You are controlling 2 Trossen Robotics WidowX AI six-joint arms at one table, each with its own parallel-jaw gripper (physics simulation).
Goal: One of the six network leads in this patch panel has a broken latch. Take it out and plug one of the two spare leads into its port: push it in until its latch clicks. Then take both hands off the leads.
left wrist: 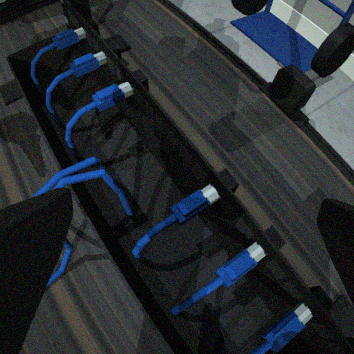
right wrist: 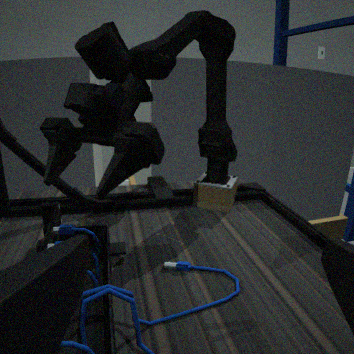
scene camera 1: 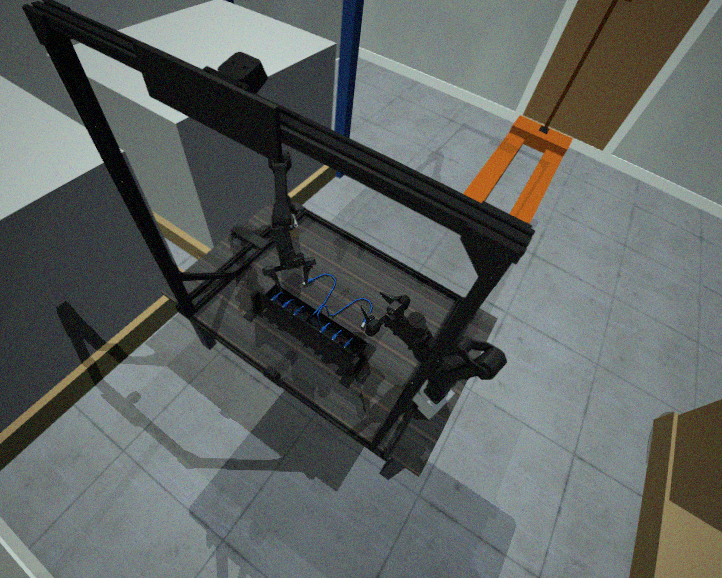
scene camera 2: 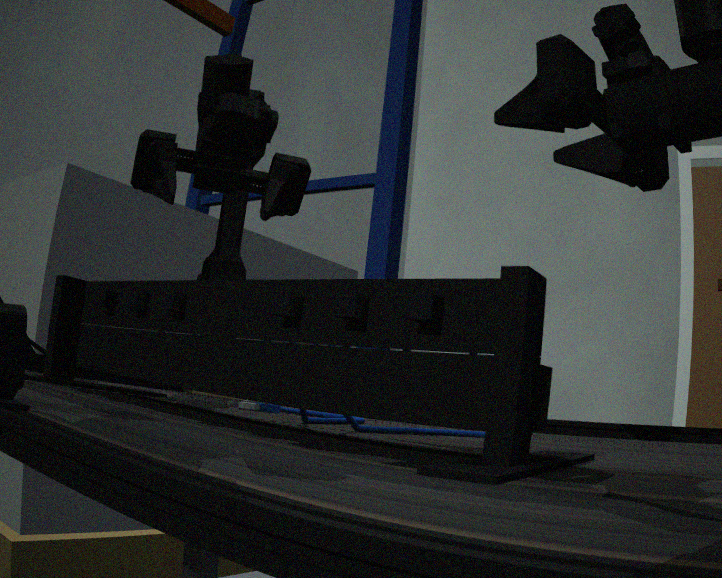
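Pixels of known places: left gripper, fingertip midpoint: (left wrist: 200, 206) (right wrist: 70, 189) (scene camera 1: 294, 289) (scene camera 2: 218, 208); right gripper, fingertip midpoint: (right wrist: 209, 250) (scene camera 1: 370, 299) (scene camera 2: 526, 138); left arm's base, origin of the base link: (right wrist: 216, 178); right arm's base, origin of the base link: (scene camera 1: 435, 391).
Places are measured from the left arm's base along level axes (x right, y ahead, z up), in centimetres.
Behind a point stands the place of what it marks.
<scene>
The black patch panel (scene camera 1: 301, 330) @(z -4.1, x 8.4, y 54.8 cm) (scene camera 2: 289, 373) @(z -2.6, x 3.4, y 61.6 cm) holds blue leads in two groups of three. In the left wrist view their plugs include an upper one (left wrist: 110, 96) @(z 2.2, x 2.0, y 59.7 cm), a middle one (left wrist: 192, 204) @(z 2.6, x 8.9, y 49.7 cm) and a lower one (left wrist: 235, 267) @(z 2.6, x 11.7, y 45.4 cm). The broken latch cannot be made out. Two spare blue leads loop over the panel's tray; one spare plug (right wrist: 177, 265) @(z -6.0, x -1.6, y 32.3 cm) (scene camera 2: 249, 405) @(z -6.4, x 0.1, y 32.9 cm) lies on the table, the other (scene camera 1: 363, 325) @(z -6.3, x -16.2, y 59.2 cm) is near my right gripper in scene camera 1. My left gripper (scene camera 1: 291, 280) @(z 11.8, x 8.1, y 46.1 cm) (scene camera 2: 217, 207) @(z 11.8, x 8.1, y 46.1 cm) (left wrist: 200, 206) @(z 11.8, x 8.1, y 46.1 cm) (right wrist: 70, 189) @(z 11.8, x 8.1, y 46.1 cm) is open above the row. My right gripper (scene camera 1: 372, 301) @(z 19.1, x -14.3, y 62.5 cm) (scene camera 2: 525, 137) @(z 19.1, x -14.3, y 62.5 cm) (right wrist: 209, 250) @(z 19.1, x -14.3, y 62.5 cm) is open and raised.
A black gantry frame (scene camera 1: 385, 168) @(z 97.1, x 7.0, y 89.7 cm) spans the wooden table (right wrist: 190, 320) @(z -6.9, x -7.9, y 42.9 cm). Black rails (scene camera 1: 373, 256) @(z -6.5, x -36.1, y 25.4 cm) edge the tabletop. A blue cart (left wrist: 275, 37) and an orange pallet jack (scene camera 1: 490, 168) stand on the floor, with a brown box (scene camera 1: 692, 524) at the lower right.
</scene>
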